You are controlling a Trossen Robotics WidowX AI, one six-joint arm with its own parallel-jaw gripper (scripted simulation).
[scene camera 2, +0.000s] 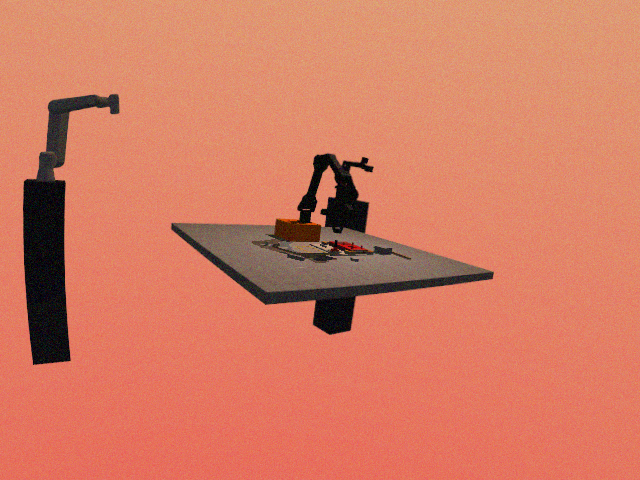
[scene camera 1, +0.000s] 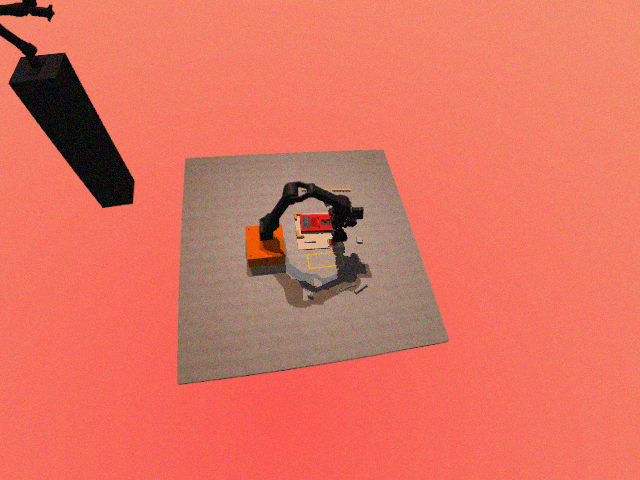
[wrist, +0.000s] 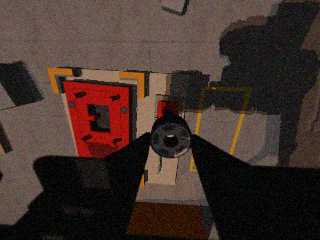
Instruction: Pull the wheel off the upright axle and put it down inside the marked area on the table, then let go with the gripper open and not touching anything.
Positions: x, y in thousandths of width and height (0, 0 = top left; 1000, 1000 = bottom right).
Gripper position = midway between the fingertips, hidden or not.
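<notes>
Wheel (wrist: 527, 615) held by my gripper (wrist: 533, 573).
</notes>
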